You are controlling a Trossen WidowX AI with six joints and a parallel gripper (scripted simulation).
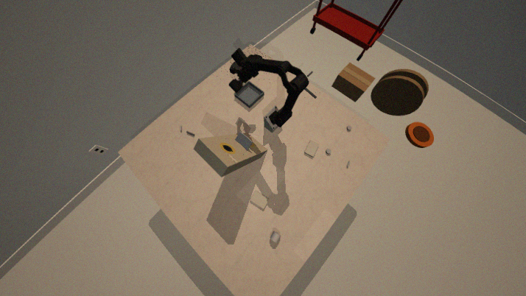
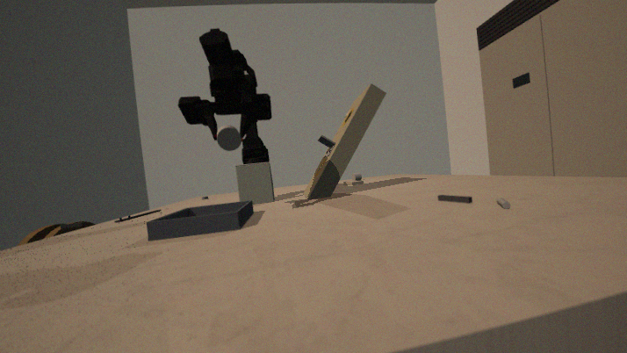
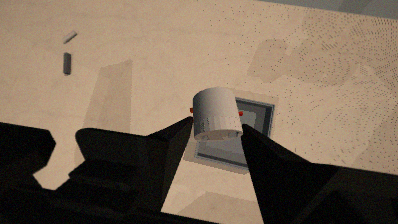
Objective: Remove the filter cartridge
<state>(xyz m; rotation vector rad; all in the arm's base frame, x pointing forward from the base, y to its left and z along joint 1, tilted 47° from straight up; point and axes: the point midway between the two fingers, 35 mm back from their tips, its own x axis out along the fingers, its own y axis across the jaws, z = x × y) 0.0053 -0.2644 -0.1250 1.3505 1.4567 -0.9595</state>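
Right now the grey tray is 16 cm below my gripper tip and 6 cm behind it. From my gripper tip the other things lie so: round filter cartridge: right at my gripper tip; grey flap: 29 cm to the left, 25 cm ahead, 1 cm below; beige service panel: 31 cm ahead, 29 cm to the left, 1 cm above.
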